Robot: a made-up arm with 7 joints. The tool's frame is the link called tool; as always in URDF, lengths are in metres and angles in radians. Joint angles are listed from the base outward.
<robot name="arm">
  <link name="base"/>
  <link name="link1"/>
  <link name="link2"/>
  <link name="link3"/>
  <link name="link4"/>
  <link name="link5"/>
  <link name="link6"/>
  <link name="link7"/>
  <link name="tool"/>
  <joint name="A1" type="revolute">
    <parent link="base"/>
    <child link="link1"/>
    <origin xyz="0 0 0.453" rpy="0 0 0"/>
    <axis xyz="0 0 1"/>
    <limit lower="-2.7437" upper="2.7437"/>
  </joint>
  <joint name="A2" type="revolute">
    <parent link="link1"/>
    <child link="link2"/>
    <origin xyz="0 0 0" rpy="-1.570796 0 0"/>
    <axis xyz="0 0 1"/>
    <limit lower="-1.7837" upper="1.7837"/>
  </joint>
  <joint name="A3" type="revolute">
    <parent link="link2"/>
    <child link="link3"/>
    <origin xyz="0 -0.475 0" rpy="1.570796 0 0"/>
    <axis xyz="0 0 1"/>
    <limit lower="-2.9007" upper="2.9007"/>
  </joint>
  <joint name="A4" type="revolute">
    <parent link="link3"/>
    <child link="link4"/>
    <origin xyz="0.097 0 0" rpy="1.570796 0 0"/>
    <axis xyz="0 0 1"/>
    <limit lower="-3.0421" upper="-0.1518"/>
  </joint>
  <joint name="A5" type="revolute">
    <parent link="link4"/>
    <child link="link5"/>
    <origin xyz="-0.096 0.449 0" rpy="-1.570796 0 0"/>
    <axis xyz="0 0 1"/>
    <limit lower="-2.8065" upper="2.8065"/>
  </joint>
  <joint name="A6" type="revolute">
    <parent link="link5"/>
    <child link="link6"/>
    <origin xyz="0 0 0" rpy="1.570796 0 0"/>
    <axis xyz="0 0 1"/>
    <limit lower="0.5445" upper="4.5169"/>
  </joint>
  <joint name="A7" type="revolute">
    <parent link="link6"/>
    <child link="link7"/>
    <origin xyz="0.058 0 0" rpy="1.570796 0 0"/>
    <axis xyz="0 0 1"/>
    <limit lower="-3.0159" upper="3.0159"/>
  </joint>
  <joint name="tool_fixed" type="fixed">
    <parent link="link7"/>
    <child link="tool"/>
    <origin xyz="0 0 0" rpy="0 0 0"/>
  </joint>
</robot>
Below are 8 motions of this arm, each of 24 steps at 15 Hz.
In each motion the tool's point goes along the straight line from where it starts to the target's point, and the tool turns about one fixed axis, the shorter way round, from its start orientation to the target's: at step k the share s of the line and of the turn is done. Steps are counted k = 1, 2, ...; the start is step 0. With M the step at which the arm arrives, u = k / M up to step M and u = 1 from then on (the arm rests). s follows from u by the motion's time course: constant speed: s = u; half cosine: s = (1 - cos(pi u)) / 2; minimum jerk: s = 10 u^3 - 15 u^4 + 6 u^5.
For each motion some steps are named. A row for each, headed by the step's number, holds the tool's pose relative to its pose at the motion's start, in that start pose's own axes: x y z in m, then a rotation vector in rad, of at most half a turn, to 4 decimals.
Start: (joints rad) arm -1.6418 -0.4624 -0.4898 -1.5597 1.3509 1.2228 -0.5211
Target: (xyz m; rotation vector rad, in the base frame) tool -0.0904 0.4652 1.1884 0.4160 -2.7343 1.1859
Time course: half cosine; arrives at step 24
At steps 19, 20, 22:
19: -0.3932 -0.4877 -0.0048 -1.0518 0.6227 0.9579
20: -0.4091 -0.5075 -0.0050 -1.0945 0.6479 0.9967
22: -0.4310 -0.5346 -0.0053 -1.1531 0.6826 1.0501

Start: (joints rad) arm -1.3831 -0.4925 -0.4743 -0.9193 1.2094 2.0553 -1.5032
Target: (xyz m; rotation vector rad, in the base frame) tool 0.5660 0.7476 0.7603 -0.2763 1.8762 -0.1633
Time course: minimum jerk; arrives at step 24
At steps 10, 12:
10: 0.1734 -0.3825 -0.0881 0.0554 0.4910 -0.7274
12: 0.2502 -0.5517 -0.1271 0.0800 0.7083 -1.0493

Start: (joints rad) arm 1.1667 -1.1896 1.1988 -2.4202 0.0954 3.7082 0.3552
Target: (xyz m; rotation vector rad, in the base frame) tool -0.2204 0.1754 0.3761 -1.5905 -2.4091 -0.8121
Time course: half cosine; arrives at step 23
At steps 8, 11, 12, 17, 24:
8: -0.1157 0.0131 -0.0384 -0.0222 -0.4172 0.0921
11: -0.1997 0.0226 -0.0662 -0.0384 -0.7200 0.1589
12: -0.2289 0.0259 -0.0759 -0.0440 -0.8255 0.1821
17: -0.3606 0.0408 -0.1196 -0.0693 -1.3002 0.2869
24: -0.4286 0.0485 -0.1421 -0.0824 -1.5455 0.3410

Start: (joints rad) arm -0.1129 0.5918 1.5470 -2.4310 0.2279 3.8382 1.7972
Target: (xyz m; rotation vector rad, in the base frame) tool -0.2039 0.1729 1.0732 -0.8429 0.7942 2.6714
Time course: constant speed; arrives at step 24
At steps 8, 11, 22, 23, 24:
8: -0.1592 0.0402 -0.1430 -0.3138 -0.3322 0.4226
11: -0.2189 0.0553 -0.1966 -0.4315 -0.4567 0.5810
22: -0.4378 0.1105 -0.3932 -0.8631 -0.9135 1.1621
23: -0.4577 0.1156 -0.4111 -0.9023 -0.9550 1.2149
24: -0.4776 0.1206 -0.4290 -0.9415 -0.9965 1.2677

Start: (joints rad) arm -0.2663 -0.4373 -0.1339 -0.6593 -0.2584 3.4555 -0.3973
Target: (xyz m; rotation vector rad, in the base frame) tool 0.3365 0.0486 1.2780 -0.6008 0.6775 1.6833
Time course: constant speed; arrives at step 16
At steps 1, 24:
1: -0.0141 -0.0274 -0.0081 0.0184 0.0428 -0.0173
24: -0.2258 -0.4387 -0.1301 0.2938 0.6850 -0.2766

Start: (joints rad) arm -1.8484 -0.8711 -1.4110 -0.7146 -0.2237 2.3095 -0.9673
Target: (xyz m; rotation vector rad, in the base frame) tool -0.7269 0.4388 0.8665 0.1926 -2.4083 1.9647
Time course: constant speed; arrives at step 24
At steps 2, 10, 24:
2: -0.0103 -0.0428 0.0406 0.1321 -0.1092 0.0780
10: -0.0514 -0.2142 0.2032 0.6605 -0.5459 0.3902
24: -0.1235 -0.5140 0.4878 1.5851 -1.3102 0.9366

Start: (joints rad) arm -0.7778 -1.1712 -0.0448 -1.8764 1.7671 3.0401 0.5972
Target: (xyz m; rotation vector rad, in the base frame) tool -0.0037 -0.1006 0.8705 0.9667 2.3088 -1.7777
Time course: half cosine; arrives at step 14
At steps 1, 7, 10, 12, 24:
1: 0.0030 0.0031 -0.0006 -0.0022 0.0205 -0.0071
7: 0.1216 0.1233 -0.0231 -0.0890 0.8185 -0.2820
10: 0.1975 0.2001 -0.0376 -0.1445 1.3288 -0.4578
12: 0.2312 0.2343 -0.0440 -0.1692 1.5559 -0.5360
24: 0.2433 0.2465 -0.0463 -0.1780 1.6369 -0.5639

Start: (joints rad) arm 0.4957 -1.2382 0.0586 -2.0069 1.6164 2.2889 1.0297
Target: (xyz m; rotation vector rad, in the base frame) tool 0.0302 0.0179 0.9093 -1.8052 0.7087 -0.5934
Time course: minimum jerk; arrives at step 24
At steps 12, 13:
12: 0.1120 0.0801 -0.0089 -0.3126 0.4738 -0.2189
13: 0.1294 0.0925 -0.0103 -0.3612 0.5475 -0.2529

